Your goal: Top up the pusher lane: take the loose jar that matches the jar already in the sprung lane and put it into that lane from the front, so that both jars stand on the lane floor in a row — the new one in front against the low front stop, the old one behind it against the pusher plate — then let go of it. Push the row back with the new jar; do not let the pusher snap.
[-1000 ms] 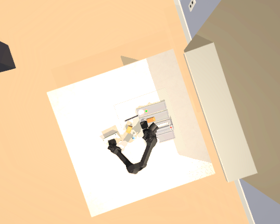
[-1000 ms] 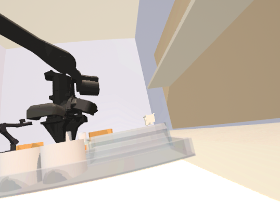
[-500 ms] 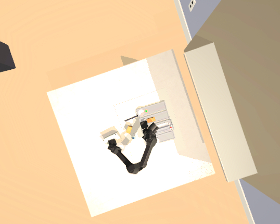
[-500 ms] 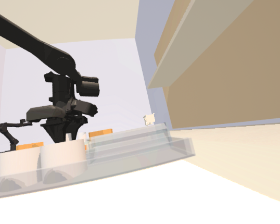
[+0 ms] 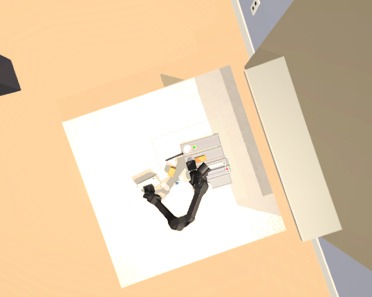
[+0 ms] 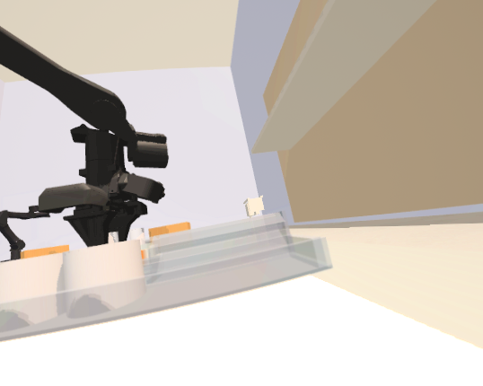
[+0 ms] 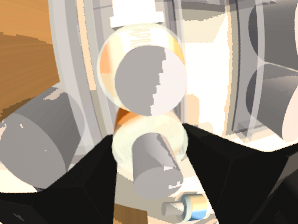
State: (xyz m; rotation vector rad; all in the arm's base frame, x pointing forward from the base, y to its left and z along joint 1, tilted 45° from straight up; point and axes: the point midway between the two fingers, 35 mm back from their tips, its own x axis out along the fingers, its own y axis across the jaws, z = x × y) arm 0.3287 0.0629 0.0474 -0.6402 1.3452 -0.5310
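My gripper tip is now 150 mm past the orange box and 50 mm to the right of it. The rest, counted from my gripper tip: thin black rod (140 mm to the left, 100 mm behind, 30 mm below).
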